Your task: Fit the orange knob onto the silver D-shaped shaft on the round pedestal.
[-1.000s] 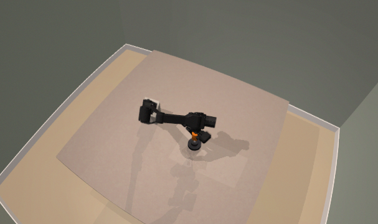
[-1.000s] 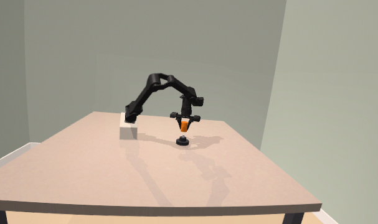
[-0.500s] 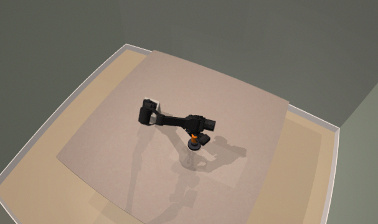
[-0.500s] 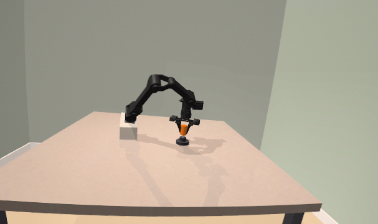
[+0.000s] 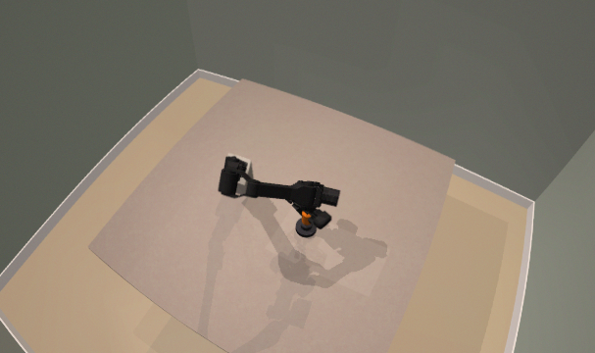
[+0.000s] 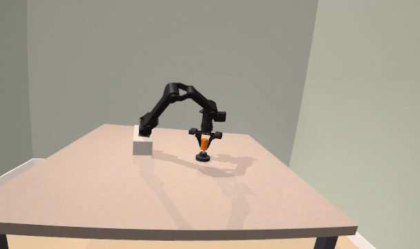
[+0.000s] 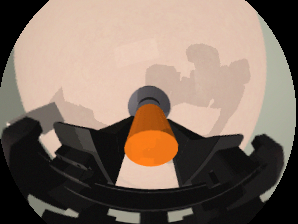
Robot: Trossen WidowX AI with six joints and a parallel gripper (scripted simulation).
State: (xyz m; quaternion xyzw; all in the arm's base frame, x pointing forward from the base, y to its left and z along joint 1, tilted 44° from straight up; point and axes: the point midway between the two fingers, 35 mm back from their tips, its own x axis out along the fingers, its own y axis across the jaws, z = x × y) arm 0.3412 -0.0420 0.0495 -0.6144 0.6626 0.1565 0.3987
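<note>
Now: gripper tip 40 mm above the round pedestal. Round my gripper tip: orange knob: 30 mm above.
</note>
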